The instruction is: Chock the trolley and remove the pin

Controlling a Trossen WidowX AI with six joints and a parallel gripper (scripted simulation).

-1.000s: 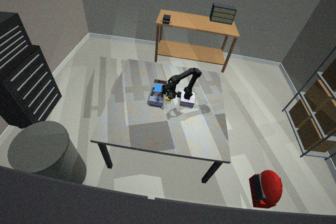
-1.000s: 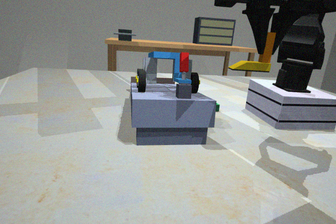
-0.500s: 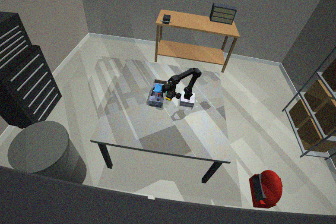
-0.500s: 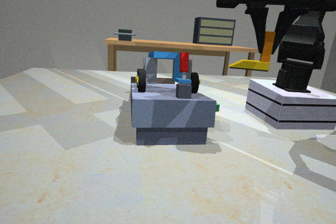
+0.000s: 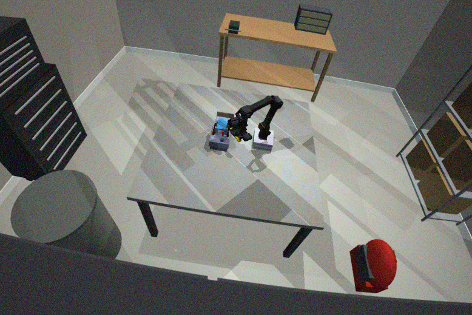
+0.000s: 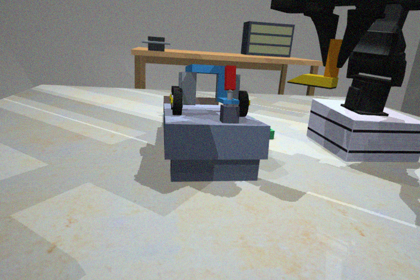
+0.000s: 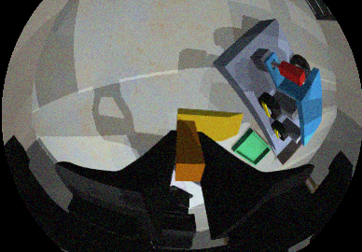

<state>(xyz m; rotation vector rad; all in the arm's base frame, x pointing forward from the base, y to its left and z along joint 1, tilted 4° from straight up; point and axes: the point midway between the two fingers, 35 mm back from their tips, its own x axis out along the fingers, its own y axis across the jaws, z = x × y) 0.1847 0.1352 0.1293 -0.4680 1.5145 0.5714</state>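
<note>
My gripper tip is 2 cm to the left of the yellow chock, 1 cm short of it and 1 cm above it. Also, from my gripper tip: trolley 15 cm ahead, 14 cm to the right, 6 cm below; green tray 25 cm to the right, 18 cm below, 2 cm ahead; red-headed stop pin 13 cm ahead, 5 cm to the right, 5 cm below.
</note>
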